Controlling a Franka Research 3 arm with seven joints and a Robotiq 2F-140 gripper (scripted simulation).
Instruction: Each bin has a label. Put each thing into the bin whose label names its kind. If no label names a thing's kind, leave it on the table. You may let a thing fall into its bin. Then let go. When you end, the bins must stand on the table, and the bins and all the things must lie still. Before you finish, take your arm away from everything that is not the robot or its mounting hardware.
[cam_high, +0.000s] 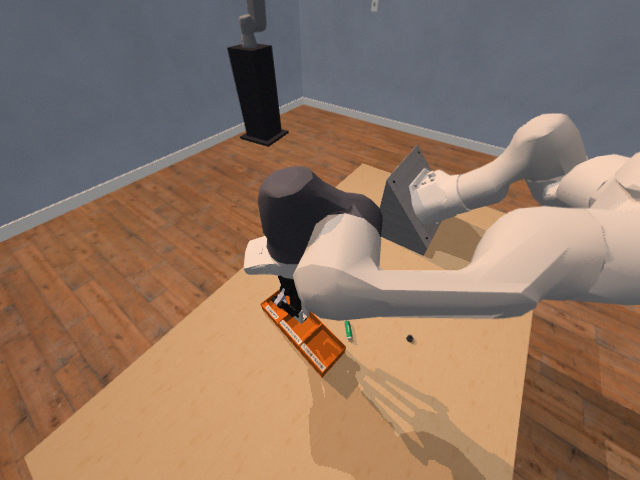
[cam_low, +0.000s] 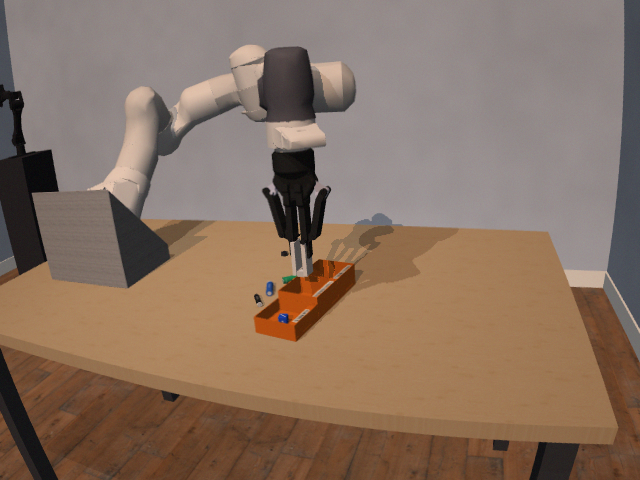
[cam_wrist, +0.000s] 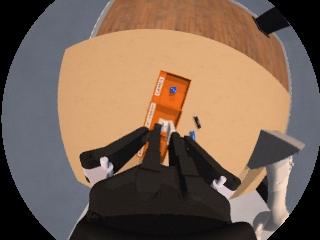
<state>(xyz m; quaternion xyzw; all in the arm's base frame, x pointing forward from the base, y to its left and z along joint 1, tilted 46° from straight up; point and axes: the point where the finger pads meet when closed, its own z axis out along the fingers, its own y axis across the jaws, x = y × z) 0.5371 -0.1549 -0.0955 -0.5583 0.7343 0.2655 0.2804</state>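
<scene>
The green battery lies 50 mm behind my hand, 120 mm to the left of it and 100 mm below it. Also, from my hand: black cylinder: 100 mm behind, 10 mm to the left, 100 mm below; then white piece: 30 mm below; then blue cube: 20 mm behind, 80 mm to the right, 90 mm below.
</scene>
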